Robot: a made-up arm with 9 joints. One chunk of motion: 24 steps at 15 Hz.
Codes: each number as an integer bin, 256 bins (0 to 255) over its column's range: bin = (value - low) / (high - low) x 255, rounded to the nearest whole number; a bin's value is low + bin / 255 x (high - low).
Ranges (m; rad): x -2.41..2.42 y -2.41..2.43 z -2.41..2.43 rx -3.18..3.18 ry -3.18..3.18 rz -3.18..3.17
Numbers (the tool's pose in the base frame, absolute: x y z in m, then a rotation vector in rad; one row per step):
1: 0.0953 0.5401 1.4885 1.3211 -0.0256 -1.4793
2: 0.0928 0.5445 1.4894 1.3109 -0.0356 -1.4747
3: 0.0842 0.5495 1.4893 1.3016 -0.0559 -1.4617
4: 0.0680 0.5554 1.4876 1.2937 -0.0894 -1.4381
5: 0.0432 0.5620 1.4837 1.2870 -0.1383 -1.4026
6: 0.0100 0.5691 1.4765 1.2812 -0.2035 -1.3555
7: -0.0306 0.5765 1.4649 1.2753 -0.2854 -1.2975
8: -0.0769 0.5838 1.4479 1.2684 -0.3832 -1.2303
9: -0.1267 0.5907 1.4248 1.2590 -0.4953 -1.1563
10: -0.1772 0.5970 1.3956 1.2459 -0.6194 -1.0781
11: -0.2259 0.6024 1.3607 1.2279 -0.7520 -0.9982
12: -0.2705 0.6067 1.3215 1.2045 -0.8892 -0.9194
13: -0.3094 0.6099 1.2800 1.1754 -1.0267 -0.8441
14: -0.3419 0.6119 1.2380 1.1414 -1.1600 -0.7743
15: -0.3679 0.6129 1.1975 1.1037 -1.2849 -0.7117
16: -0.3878 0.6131 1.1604 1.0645 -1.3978 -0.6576
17: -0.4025 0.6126 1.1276 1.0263 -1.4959 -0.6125
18: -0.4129 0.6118 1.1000 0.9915 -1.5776 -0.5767
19: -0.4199 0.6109 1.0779 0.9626 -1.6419 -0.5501
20: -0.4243 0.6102 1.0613 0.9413 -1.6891 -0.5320
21: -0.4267 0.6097 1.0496 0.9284 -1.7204 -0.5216
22: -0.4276 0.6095 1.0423 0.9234 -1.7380 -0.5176
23: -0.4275 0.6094 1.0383 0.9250 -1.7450 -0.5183
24: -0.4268 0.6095 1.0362 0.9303 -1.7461 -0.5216
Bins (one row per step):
1: 132 155 205 180 126 68
2: 132 156 205 180 126 68
3: 132 156 205 180 125 69
4: 131 156 205 179 124 70
5: 130 157 205 179 122 71
6: 128 157 205 179 119 73
7: 126 157 204 179 116 76
8: 123 158 203 178 112 78
9: 121 158 202 178 108 81
10: 118 158 201 177 103 84
11: 115 159 199 177 97 88
12: 113 159 197 176 92 91
13: 111 159 194 175 86 94
14: 109 159 192 173 81 97
15: 108 159 190 172 76 99
16: 107 159 188 170 71 101
17: 106 159 186 169 68 103
18: 105 159 185 167 64 105
19: 105 159 184 166 62 106
20: 105 159 183 165 60 106
21: 105 159 182 165 59 107
22: 105 159 182 165 58 107
23: 105 159 182 165 58 107
24: 105 159 182 165 57 107

